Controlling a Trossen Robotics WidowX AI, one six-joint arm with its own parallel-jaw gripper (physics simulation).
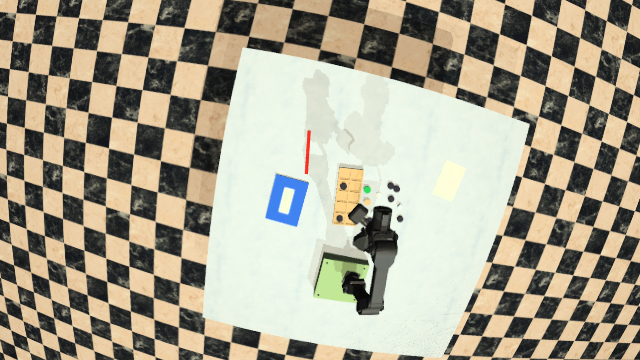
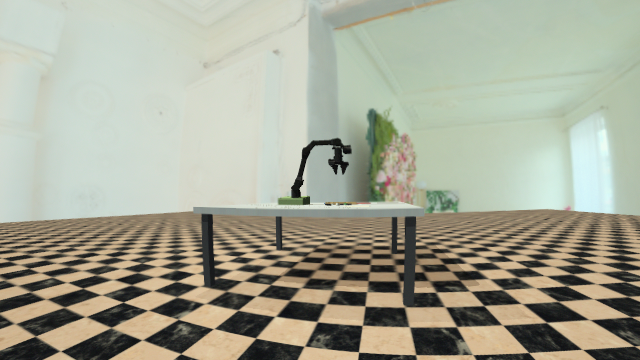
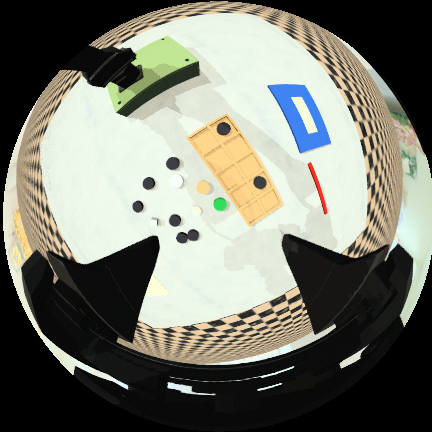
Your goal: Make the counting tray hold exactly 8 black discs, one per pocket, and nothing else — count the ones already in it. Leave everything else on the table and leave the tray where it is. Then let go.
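The wooden counting tray [image 1: 355, 174] [image 3: 230, 177] has two rows of pockets. One black disc [image 1: 339, 218] [image 3: 223, 128] lies in the end pocket nearest the arm's base. Another black disc [image 1: 343, 186] [image 3: 259, 182] lies in the same row, second pocket from the far end. Several loose black discs lie beside the tray, including a disc [image 3: 172, 163], a disc [image 3: 148, 183], a disc [image 3: 137, 206], a disc [image 3: 174, 220] and a touching or nearly touching pair, one disc [image 3: 182, 237] and another [image 3: 193, 235]. My gripper [image 2: 340, 173] [image 3: 221, 241] is open and empty, high above the table.
Near the tray lie a green disc [image 1: 367, 189] [image 3: 220, 204], a tan disc [image 3: 203, 187], a white disc [image 3: 176, 181], a small cream piece [image 3: 196, 210] and a small pale block [image 3: 154, 222]. A blue frame [image 1: 274, 200] [image 3: 295, 127], red stick [image 1: 307, 152] [image 3: 318, 188] and cream sheet [image 1: 449, 180] lie farther out.
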